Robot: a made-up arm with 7 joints. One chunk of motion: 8 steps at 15 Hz.
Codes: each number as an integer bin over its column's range. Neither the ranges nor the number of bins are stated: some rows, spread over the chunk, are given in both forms.
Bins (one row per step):
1: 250 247 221 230 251 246 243
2: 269 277 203 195 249 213 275
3: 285 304 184 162 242 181 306
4: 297 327 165 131 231 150 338
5: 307 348 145 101 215 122 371
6: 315 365 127 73 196 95 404
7: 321 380 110 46 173 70 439
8: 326 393 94 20 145 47 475
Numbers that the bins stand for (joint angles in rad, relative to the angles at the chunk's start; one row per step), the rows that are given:
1: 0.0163 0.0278 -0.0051 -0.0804 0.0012 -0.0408 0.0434
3: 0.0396 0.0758 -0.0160 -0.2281 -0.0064 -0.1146 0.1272
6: 0.0596 0.1271 -0.0327 -0.4214 -0.0451 -0.2122 0.2576
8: 0.0669 0.1507 -0.0424 -0.5366 -0.0880 -0.2667 0.3521
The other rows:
2: 0.0290 0.0531 -0.0104 -0.1564 -0.0005 -0.0782 0.0859
4: 0.0476 0.0952 -0.0216 -0.2954 -0.0156 -0.1497 0.1698
5: 0.0543 0.1128 -0.0274 -0.3606 -0.0291 -0.1815 0.2137
7: 0.0636 0.1398 -0.0377 -0.4801 -0.0644 -0.2405 0.3042

